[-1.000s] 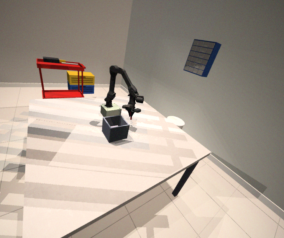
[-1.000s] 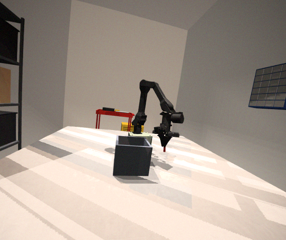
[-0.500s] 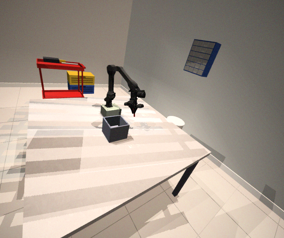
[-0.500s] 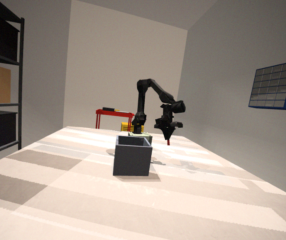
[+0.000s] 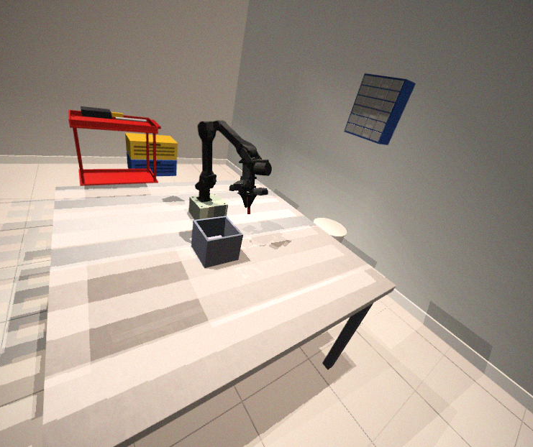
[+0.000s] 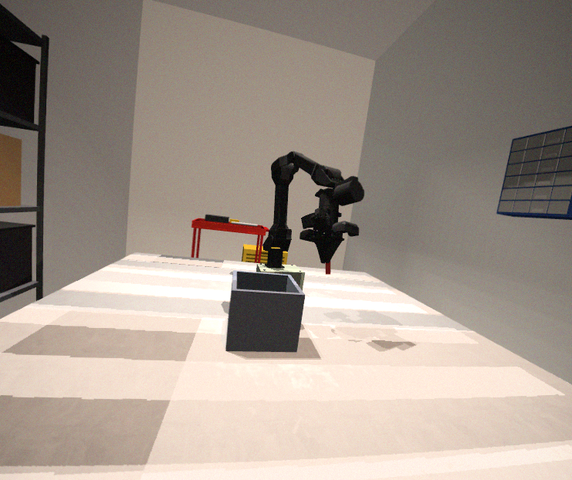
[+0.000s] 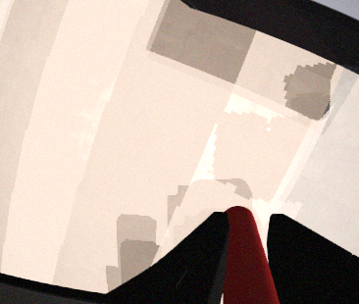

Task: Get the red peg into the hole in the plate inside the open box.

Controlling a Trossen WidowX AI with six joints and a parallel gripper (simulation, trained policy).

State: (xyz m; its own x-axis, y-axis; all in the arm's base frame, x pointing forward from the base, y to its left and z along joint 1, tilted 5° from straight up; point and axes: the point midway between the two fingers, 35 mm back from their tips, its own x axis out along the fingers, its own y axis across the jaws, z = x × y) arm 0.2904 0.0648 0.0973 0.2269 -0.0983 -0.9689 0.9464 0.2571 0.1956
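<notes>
Now: the plate 3 cm ahead of my gripper tip, 17 cm to the right of it and 14 cm below it. Also, from my gripper tip: red peg 1 cm behind, 1 cm to the left, 1 cm above.
</notes>
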